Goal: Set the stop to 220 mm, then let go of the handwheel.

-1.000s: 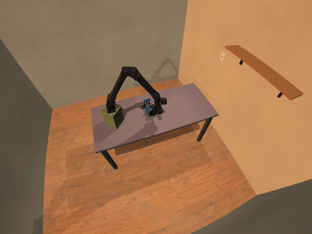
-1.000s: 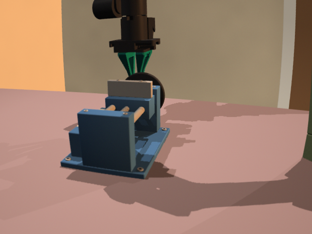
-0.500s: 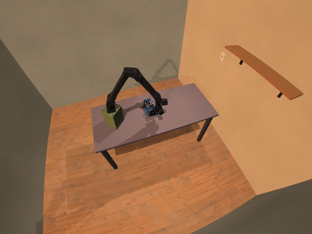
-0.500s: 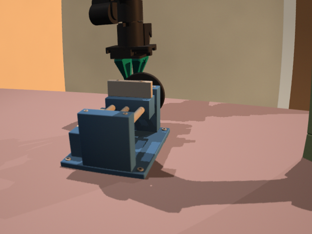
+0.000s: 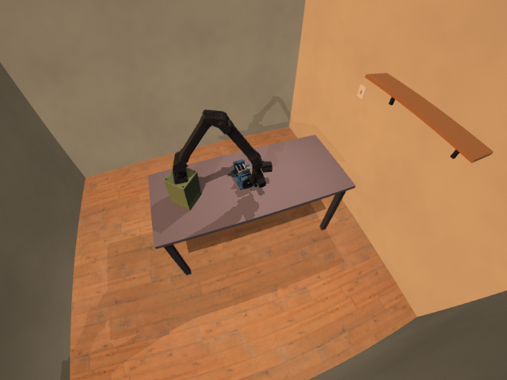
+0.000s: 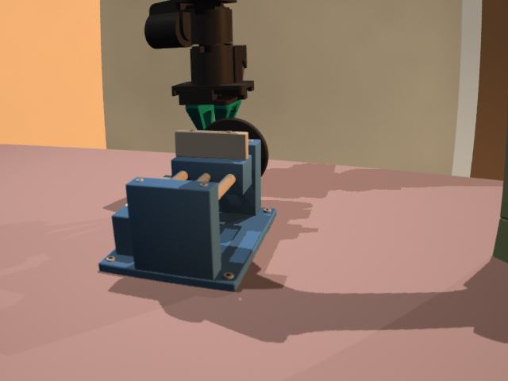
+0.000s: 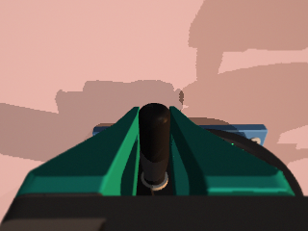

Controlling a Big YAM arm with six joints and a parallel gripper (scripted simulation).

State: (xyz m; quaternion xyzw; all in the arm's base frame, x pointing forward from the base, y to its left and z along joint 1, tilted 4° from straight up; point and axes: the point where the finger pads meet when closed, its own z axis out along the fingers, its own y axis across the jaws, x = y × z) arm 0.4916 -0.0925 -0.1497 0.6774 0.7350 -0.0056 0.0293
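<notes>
Right now the grey stop plate is 30 mm behind my hand, 120 mm to the left of it and 20 mm above it. Round my hand: black crank handle (10 mm to the left).
</notes>
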